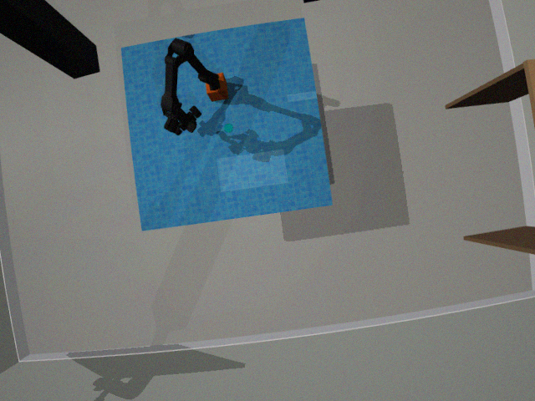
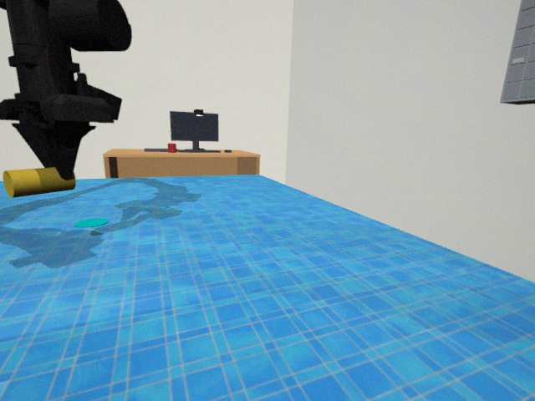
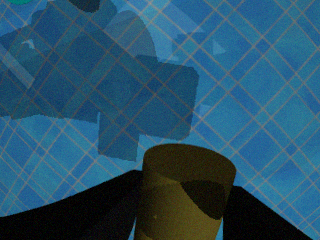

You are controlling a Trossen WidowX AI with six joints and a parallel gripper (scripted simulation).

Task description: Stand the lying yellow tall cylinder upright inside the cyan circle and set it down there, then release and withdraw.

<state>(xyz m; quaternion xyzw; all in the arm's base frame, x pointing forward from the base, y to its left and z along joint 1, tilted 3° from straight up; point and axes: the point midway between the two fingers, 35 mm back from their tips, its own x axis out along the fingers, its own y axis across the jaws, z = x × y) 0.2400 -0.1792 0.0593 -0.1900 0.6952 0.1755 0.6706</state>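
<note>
My gripper tip is 1 cm short of the cyan circle, 20 cm to the right of it and 12 cm above it. Also, from my gripper tip: yellow cylinder: 2 cm behind, 1 cm to the right.
</note>
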